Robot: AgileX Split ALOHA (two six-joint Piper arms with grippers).
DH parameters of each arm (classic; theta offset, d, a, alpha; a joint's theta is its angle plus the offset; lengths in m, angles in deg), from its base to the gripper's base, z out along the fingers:
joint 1: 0 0.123 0 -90
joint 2: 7.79 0 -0.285 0
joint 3: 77.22 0 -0.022 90
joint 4: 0 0.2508 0 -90
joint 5: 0 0 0.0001 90
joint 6: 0 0.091 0 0
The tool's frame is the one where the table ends.
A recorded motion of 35 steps. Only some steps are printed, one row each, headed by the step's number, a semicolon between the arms.
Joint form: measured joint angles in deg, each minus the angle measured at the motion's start. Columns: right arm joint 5, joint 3, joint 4, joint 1, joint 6, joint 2; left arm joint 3, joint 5, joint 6, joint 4, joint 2, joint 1.
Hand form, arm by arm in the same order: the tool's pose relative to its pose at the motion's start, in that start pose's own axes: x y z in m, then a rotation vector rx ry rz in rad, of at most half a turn. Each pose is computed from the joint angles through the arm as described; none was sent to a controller.
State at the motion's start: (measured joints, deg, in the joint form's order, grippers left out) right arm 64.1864 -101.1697 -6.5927 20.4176 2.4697 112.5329; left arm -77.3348 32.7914 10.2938 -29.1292 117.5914 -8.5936
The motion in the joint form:
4: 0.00 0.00 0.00 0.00 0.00 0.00; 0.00 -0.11 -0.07 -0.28 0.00 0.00
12: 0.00 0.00 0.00 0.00 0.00 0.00; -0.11 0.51 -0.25 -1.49 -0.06 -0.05
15: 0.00 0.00 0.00 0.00 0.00 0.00; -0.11 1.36 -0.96 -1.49 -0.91 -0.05
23: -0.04 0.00 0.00 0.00 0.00 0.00; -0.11 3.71 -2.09 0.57 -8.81 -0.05
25: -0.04 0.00 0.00 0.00 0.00 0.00; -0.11 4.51 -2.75 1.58 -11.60 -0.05
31: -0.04 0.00 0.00 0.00 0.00 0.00; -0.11 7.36 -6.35 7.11 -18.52 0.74
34: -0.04 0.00 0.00 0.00 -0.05 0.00; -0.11 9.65 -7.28 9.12 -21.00 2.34
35: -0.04 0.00 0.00 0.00 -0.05 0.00; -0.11 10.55 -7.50 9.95 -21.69 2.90
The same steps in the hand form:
4: 0.0000 0.0000 0.0000 0.0000 0.0000 0.0000; -0.0002 -0.0002 0.0000 0.0023 -0.0024 -0.0053
12: 0.0000 0.0000 0.0000 0.0000 0.0000 0.0000; 0.0000 -0.0021 -0.0006 0.0166 0.0038 -0.0246
15: 0.0000 0.0000 0.0000 0.0000 0.0000 0.0000; -0.0005 -0.0044 -0.0062 0.0231 0.0048 -0.0328
23: -0.0001 0.0000 0.0000 0.0000 -0.0007 0.0000; -0.0090 -0.0215 -0.0591 0.0442 -0.0794 0.0151
25: -0.0001 0.0000 0.0000 0.0000 -0.0007 0.0000; -0.0103 -0.0268 -0.0780 0.0475 -0.1095 0.0309
31: -0.0001 0.0000 0.0000 0.0000 -0.0007 0.0000; -0.0098 -0.0308 -0.1260 0.0133 -0.1732 0.0606
34: -0.0001 0.0000 0.0000 0.0000 -0.0007 -0.0009; -0.0086 -0.0238 -0.1449 -0.0123 -0.1825 0.0565
35: -0.0001 0.0000 0.0000 0.0000 -0.0007 -0.0009; -0.0079 -0.0209 -0.1503 -0.0243 -0.1810 0.0571

